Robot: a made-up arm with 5 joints. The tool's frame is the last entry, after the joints. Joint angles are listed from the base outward. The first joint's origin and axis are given. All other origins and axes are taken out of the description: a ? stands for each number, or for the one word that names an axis. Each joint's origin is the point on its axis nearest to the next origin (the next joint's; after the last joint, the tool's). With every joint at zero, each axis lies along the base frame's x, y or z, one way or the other. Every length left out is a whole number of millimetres.
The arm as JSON. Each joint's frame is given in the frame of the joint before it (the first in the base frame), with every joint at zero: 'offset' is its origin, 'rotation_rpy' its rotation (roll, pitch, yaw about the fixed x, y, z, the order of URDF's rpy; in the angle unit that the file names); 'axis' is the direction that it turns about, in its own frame. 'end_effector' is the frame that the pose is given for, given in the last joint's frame.
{
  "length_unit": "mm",
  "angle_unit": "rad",
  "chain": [
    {
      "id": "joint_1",
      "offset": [
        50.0,
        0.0,
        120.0
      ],
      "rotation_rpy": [
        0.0,
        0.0,
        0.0
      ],
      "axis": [
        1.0,
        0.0,
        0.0
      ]
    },
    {
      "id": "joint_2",
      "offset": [
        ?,
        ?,
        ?
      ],
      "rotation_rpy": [
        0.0,
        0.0,
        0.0
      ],
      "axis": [
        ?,
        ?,
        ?
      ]
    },
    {
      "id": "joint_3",
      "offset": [
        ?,
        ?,
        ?
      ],
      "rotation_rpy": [
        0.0,
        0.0,
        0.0
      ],
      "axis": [
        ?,
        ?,
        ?
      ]
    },
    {
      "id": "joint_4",
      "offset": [
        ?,
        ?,
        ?
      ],
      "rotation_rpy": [
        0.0,
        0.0,
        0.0
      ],
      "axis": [
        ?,
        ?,
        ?
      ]
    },
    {
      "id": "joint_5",
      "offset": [
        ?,
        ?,
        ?
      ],
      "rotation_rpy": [
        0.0,
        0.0,
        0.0
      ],
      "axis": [
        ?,
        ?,
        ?
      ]
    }
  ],
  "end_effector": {
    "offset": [
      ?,
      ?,
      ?
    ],
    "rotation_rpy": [
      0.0,
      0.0,
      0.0
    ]
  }
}
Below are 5 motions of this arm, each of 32 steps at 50 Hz.
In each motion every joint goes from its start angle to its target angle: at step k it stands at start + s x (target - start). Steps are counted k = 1, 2, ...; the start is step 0. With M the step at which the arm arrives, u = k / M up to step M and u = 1 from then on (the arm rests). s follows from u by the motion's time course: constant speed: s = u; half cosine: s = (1 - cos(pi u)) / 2; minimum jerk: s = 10 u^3 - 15 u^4 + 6 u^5.
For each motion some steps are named. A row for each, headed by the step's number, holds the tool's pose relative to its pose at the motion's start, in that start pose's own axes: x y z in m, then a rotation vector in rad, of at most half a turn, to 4 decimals.
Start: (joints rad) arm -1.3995 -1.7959 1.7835 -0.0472 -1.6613
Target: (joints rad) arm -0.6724 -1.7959 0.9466 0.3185 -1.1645
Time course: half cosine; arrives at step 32
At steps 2, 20, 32:
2: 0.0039 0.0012 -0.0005 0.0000 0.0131 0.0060
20: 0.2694 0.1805 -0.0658 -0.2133 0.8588 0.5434
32: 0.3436 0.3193 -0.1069 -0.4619 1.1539 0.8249

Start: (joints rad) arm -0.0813 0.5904 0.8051 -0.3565 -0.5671
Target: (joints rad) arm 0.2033 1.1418 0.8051 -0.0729 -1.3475
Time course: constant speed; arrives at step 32
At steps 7, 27, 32:
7: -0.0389 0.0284 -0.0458 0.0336 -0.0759 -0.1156
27: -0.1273 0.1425 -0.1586 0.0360 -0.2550 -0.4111
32: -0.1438 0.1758 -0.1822 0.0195 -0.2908 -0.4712

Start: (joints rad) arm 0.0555 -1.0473 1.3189 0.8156 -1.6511
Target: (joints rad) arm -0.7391 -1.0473 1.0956 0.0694 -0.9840
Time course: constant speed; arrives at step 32
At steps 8, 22, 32:
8: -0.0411 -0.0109 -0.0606 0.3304 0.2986 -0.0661
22: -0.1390 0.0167 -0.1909 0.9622 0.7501 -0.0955
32: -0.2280 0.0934 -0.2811 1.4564 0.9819 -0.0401

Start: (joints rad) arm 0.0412 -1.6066 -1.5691 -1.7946 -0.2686
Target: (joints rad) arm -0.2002 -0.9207 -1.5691 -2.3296 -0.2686
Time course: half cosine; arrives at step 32
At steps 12, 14, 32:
12: 0.0027 -0.0593 -0.0074 0.2587 0.0072 0.0941
14: 0.0030 -0.0742 -0.0132 0.3365 0.0019 0.1190
32: -0.0031 -0.1264 -0.0732 0.8087 -0.1159 0.2311

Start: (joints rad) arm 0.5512 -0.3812 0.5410 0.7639 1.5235
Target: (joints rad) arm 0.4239 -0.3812 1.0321 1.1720 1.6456
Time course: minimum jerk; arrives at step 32
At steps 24, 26, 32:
24: -0.0216 -0.0156 -0.0249 0.2522 -0.1886 0.3309
26: -0.0216 -0.0162 -0.0260 0.2647 -0.1952 0.3562
32: -0.0215 -0.0168 -0.0269 0.2756 -0.2007 0.3793

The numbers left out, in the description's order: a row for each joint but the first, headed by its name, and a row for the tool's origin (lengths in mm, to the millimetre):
joint_2: xyz 0.0 -400.0 -250.0, axis 0.0 1.0 0.0
joint_3: xyz 80.0 0.0 60.0, axis 0.0 -1.0 0.0
joint_4: xyz 100.0 0.0 30.0, axis 0.0 0.0 -1.0
joint_5: xyz -70.0 -100.0 0.0, axis 0.0 1.0 0.0
tool: xyz -90.0 0.0 90.0

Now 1 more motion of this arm.
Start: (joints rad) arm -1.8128 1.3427 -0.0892 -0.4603 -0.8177
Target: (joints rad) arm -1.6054 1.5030 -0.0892 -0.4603 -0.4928
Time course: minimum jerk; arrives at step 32
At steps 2, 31, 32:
2: 0.0002 0.0000 -0.0002 0.0005 0.0010 0.0002
31: 0.1185 0.0079 -0.1028 0.1927 0.4611 0.1153
32: 0.1185 0.0079 -0.1029 0.1928 0.4612 0.1154

